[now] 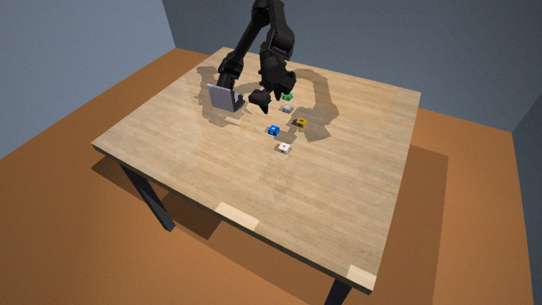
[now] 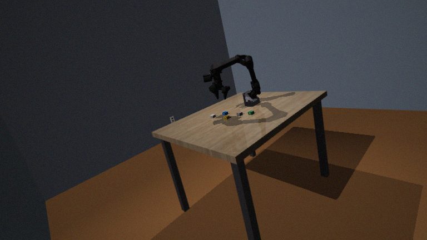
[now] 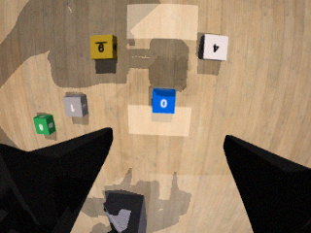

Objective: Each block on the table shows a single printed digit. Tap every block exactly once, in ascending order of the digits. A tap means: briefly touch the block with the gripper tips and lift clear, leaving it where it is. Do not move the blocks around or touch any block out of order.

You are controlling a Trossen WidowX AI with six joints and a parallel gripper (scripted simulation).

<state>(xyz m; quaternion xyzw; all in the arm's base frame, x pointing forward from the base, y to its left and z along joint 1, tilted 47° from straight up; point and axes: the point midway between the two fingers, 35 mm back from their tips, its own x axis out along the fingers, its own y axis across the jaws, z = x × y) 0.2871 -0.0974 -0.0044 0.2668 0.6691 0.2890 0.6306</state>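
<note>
Right now the blue block is 12 cm below my gripper tip. Also, from my gripper tip: yellow block 7 cm ahead, 9 cm to the left, 12 cm below; white block 8 cm ahead, 6 cm to the right, 12 cm below; grey block 2 cm behind, 15 cm to the left, 12 cm below.
</note>
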